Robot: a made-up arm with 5 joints.
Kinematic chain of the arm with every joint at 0, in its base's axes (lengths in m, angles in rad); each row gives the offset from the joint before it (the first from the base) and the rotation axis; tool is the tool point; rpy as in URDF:
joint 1: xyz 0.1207 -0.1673 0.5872 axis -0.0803 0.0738 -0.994
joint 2: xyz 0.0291 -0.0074 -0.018 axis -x
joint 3: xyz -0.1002 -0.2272 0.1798 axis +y
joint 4: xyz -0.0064 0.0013 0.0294 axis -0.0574 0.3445 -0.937
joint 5: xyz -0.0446 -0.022 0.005 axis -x
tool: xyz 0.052 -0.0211 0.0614 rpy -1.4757 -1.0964 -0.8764
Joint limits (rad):
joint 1: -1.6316..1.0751
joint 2: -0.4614..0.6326
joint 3: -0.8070..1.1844
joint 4: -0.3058..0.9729
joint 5: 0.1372..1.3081
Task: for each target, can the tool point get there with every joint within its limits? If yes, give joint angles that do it. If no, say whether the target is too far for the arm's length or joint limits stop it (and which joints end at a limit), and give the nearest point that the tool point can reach.
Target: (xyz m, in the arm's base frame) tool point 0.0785 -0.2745 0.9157
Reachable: yes | joints -0.1629 0.4511 0.1548 0.0279 0.5996
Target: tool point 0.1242 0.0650 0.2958
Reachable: no: joint limits stop it (at a limit: joint 1, joint 2, joint 3, joint 4, joint 5) | nearest point 0.3974 -0.1600 0.6241 | short by 0.483 m
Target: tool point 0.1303 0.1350 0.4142
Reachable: no: joint limits stop it (at a limit: joint 1, joint 2, joint 3, joint 4, joint 5) | nearest point 0.3974 -0.1600 0.6241 | short by 0.450 m
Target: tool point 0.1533 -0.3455 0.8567
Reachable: yes | joints -0.7237 0.2244 0.0195 -0.1343 1.1242
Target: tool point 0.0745 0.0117 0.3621
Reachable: no: joint limits stop it (at a limit: joint 1, joint 2, joint 3, joint 4, joint 5) | nearest point 0.3974 -0.1600 0.6241 | short by 0.450 m
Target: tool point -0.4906 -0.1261 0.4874
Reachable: no: too far | nearest point -0.2441 -0.2013 0.7121 | short by 0.342 m
